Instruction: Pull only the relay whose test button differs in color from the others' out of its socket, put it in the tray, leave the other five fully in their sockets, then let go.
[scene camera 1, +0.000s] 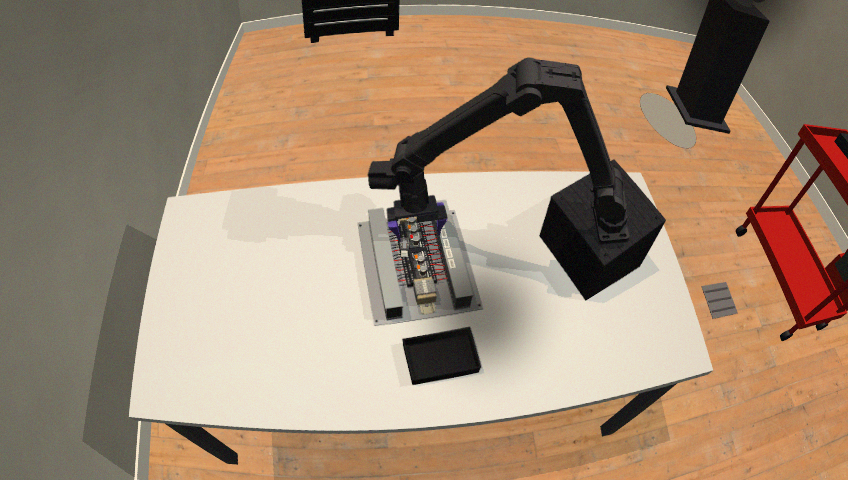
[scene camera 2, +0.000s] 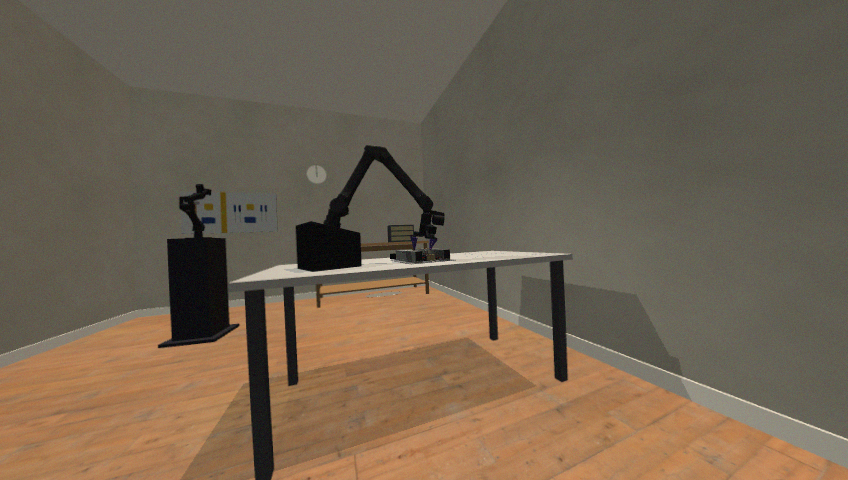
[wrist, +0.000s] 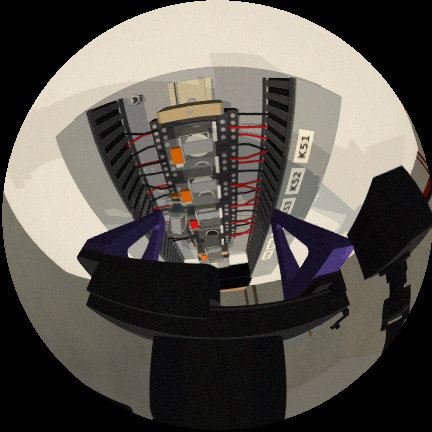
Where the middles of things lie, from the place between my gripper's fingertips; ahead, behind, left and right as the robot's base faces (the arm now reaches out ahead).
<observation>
I see the grey panel (wrist: 241, 87) 4 cm to the left of my hand and 6 cm below it. Also, from my hand: beige-topped block (wrist: 215, 106): 3 cm ahead, 8 cm to the right, 4 cm below.
</observation>
